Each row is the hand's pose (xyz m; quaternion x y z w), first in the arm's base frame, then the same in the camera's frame.
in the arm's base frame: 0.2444 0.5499 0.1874 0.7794 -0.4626 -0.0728 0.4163
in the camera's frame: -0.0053 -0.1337 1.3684 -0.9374 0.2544 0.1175 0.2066
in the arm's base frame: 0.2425 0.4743 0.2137 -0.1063 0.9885 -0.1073 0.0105
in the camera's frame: 0.0269 -0.1783 1.3102 -0.2261 0.8049 0.4805 0.2649
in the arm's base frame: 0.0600 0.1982 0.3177 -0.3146 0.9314 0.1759 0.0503
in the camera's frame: -0.0103 -0.3584 1.0161 -0.4040 0.5519 0.6350 0.3592
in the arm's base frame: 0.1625 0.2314 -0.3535 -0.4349 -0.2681 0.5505 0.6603
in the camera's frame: 0.1132 0.3042 0.9269 0.0003 -0.7220 0.3027 0.6222
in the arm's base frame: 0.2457 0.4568 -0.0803 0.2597 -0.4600 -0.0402 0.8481
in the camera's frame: 0.0595 0.1016 1.2243 0.7841 -0.4375 -0.1094 0.4263
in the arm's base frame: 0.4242 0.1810 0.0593 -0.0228 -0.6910 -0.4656 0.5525
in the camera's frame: 0.3365 -0.0930 1.1109 0.5081 -0.3616 -0.6739 0.3960
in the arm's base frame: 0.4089 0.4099 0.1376 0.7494 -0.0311 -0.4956 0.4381
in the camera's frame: 0.2090 -0.1118 1.3162 -0.9284 -0.3174 0.1917 0.0228
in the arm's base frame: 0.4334 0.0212 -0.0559 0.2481 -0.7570 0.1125 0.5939
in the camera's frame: 0.4287 -0.0214 0.9520 0.6496 -0.7129 -0.2117 0.1581
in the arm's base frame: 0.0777 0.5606 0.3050 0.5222 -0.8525 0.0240 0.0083
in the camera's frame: -0.1653 -0.2538 1.3272 -0.5492 0.5832 0.3875 0.4561
